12 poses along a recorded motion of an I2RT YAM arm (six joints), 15 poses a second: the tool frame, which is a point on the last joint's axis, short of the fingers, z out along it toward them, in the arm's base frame.
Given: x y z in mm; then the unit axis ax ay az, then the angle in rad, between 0 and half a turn.
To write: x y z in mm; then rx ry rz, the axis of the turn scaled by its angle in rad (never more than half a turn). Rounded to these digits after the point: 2 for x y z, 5 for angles.
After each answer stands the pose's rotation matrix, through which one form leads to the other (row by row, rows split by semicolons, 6 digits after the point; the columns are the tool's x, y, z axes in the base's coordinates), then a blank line. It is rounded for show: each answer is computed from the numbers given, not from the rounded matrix.
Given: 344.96 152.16 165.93 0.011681 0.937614 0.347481 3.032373
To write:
344.96 152.16 165.93 0.03542 2.84320 1.05369
-0.993769 -0.016037 0.110296; 0.059716 0.758961 0.648392; -0.094109 0.650938 -0.753275

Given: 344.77 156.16 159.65 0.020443 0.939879 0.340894 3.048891
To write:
344.77 156.16 159.65 0.06233 2.86559 1.03935
-0.994872 0.006789 0.100912; 0.069902 0.767247 0.637531; -0.073096 0.641315 -0.763788

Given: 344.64 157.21 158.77 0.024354 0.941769 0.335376 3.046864
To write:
344.64 157.21 158.77 0.07420 2.86944 1.02185
-0.994333 0.014047 0.105378; 0.077491 0.774366 0.627974; -0.072780 0.632582 -0.771067

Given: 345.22 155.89 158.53 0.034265 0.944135 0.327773 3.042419
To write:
345.22 155.89 158.53 0.10425 2.87245 0.99722
-0.992744 0.032089 0.115887; 0.096996 0.783315 0.614011; -0.071073 0.620796 -0.780744

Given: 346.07 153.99 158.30 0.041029 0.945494 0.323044 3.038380
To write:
346.07 153.99 158.30 0.12466 2.87277 0.98153
-0.991321 0.044096 0.123852; 0.110662 0.788483 0.605020; -0.070976 0.613474 -0.786519

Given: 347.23 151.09 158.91 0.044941 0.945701 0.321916 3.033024
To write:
347.23 151.09 158.91 0.13631 2.86833 0.97638
-0.990085 0.049870 0.131321; 0.119633 0.789323 0.602211; -0.073623 0.611950 -0.787463

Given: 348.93 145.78 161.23 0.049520 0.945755 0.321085 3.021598
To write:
348.93 145.78 161.23 0.14963 2.85769 0.97019
-0.987922 0.054895 0.144899; 0.131767 0.789663 0.599224; -0.081527 0.611080 -0.787360

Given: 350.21 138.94 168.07 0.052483 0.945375 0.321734 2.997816
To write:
350.21 138.94 168.07 0.15733 2.83406 0.96450
-0.984201 0.052622 0.169052; 0.144819 0.788562 0.597660; -0.101858 0.612699 -0.783725

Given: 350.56 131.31 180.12 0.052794 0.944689 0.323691 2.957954
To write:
350.56 131.31 180.12 0.15616 2.79435 0.95746
-0.977658 0.039801 0.206399; 0.158018 0.786683 0.596792; -0.138617 0.616073 -0.775396

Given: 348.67 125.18 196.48 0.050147 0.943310 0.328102 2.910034
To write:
348.67 125.18 196.48 0.14593 2.74506 0.95479
-0.968348 0.018048 0.248952; 0.168644 0.782609 0.599235; -0.184017 0.622252 -0.760881

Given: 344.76 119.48 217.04 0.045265 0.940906 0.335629 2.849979
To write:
344.76 119.48 217.04 0.12900 2.68156 0.95654
-0.953770 -0.013111 0.300252; 0.179875 0.775451 0.605245; -0.240766 0.631272 -0.737243

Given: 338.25 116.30 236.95 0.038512 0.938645 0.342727 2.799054
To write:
338.25 116.30 236.95 0.10780 2.62732 0.95931
-0.939025 -0.044917 0.340903; 0.185313 0.769020 0.611774; -0.289640 0.637645 -0.713805

